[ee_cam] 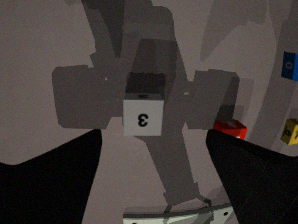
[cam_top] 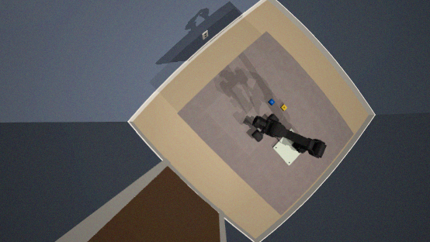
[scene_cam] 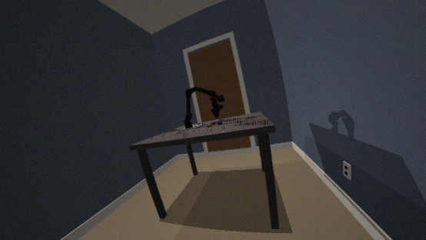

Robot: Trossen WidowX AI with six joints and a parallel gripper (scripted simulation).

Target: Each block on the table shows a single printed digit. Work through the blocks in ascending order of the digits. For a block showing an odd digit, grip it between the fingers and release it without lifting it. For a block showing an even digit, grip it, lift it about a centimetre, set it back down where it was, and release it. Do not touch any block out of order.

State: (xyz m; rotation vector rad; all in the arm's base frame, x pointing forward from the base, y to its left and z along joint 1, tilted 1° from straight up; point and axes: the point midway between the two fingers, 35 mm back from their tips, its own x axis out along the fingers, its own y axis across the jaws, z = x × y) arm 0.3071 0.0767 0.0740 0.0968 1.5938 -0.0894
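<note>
Right now the white block is 40 mm below my gripper tip and 10 mm to the left of it. The rest, counted from my gripper tip: red block (80 mm to the right, 40 mm below, 40 mm behind); then yellow block (210 mm to the right, 50 mm behind, 40 mm below); then blue block (190 mm to the right, 40 mm below, 40 mm ahead).
</note>
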